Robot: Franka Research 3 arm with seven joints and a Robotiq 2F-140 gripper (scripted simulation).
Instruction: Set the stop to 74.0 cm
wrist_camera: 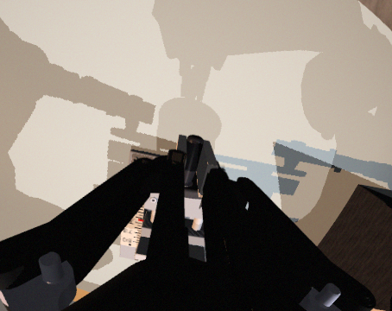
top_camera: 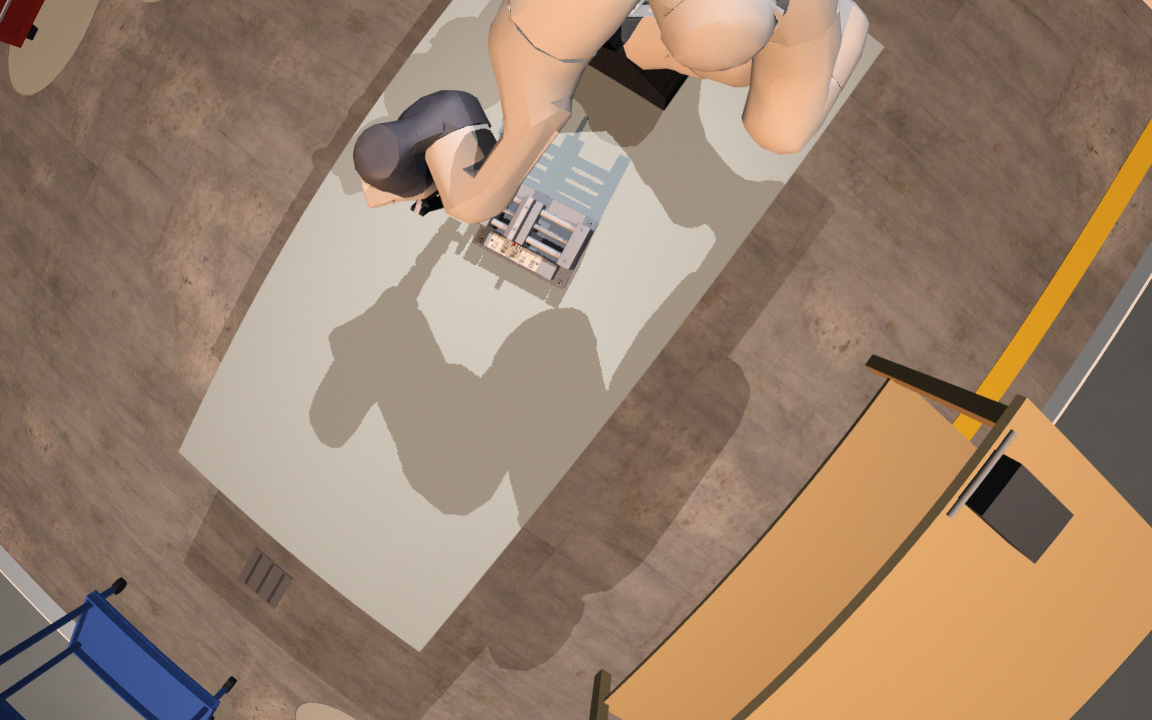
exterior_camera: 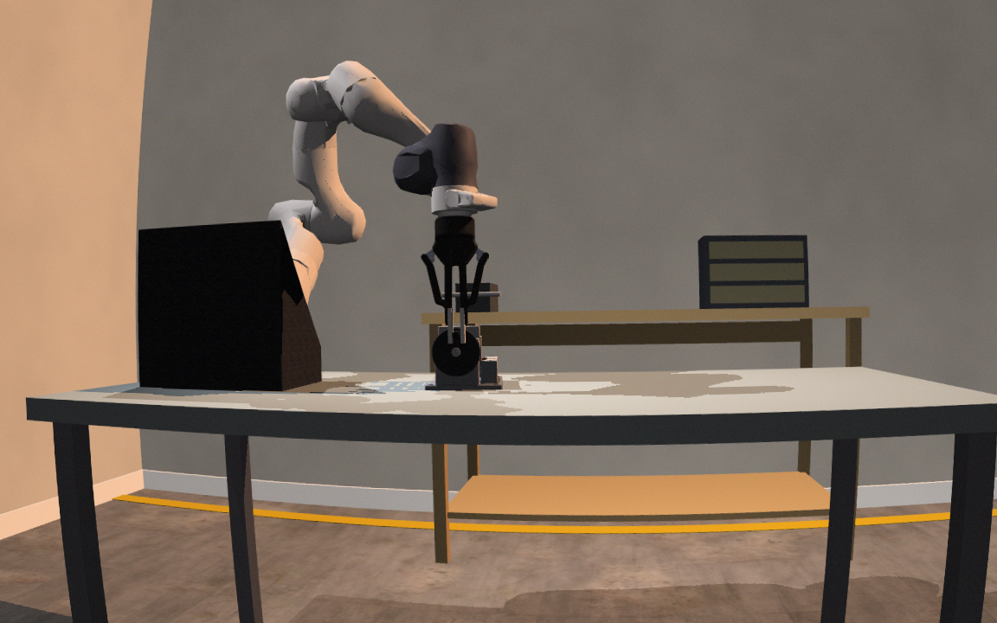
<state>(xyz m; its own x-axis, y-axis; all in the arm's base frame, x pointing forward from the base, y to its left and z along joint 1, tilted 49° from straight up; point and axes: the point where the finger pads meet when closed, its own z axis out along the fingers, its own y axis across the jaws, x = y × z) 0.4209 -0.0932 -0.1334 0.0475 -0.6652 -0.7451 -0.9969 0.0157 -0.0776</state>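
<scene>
My gripper is now 20 mm to the right of the black handwheel and 30 mm above it.
</scene>
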